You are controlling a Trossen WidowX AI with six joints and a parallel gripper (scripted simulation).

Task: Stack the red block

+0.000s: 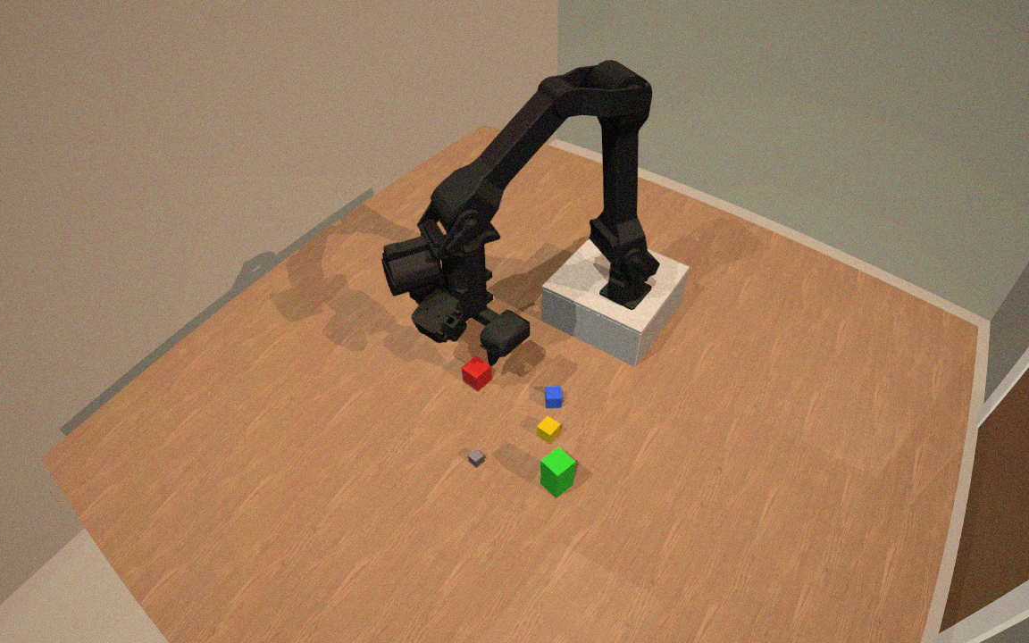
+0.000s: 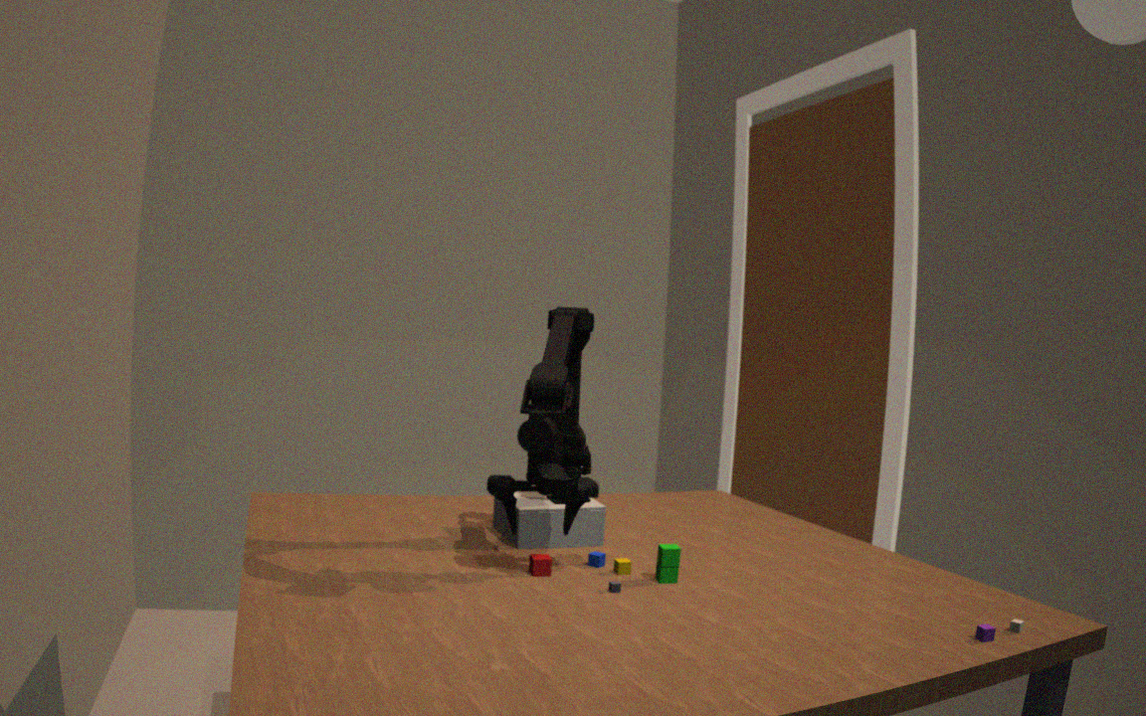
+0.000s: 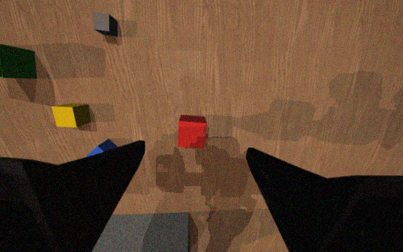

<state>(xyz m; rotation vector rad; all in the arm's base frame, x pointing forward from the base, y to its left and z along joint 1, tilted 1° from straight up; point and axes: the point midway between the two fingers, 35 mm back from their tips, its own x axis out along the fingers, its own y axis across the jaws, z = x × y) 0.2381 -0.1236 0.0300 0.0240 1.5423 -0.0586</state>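
Now: gripper tip 60 mm above the red block. From my gripper tip the other things lie so: small grey cube 110 mm ahead, 100 mm to the left, 70 mm below; yellow cube 10 mm ahead, 160 mm to the left, 60 mm below; blue cube 40 mm behind, 120 mm to the left, 60 mm below.
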